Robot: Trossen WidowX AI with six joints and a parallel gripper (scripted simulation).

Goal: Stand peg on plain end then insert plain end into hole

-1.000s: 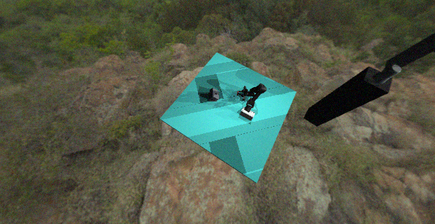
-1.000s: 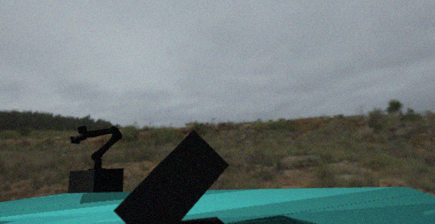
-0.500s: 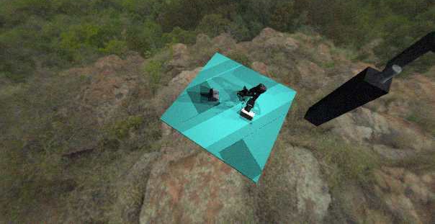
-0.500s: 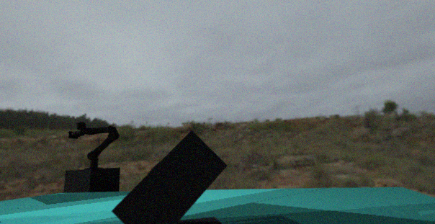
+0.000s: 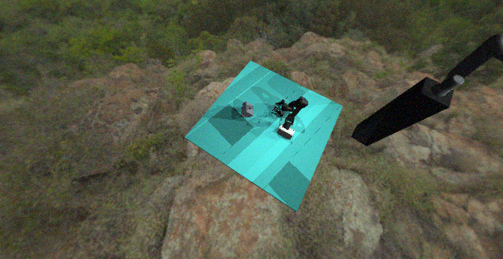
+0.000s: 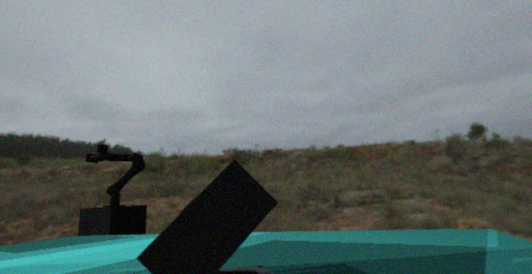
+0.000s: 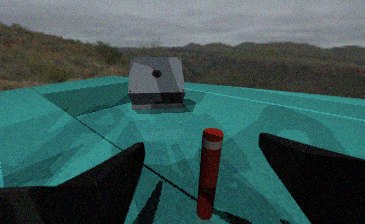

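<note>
My gripper tip is now 1 cm to the left of the red peg and 1 cm above it. Also, from my gripper tip: dark sloped panel 22 cm ahead, 21 cm to the left.
</note>
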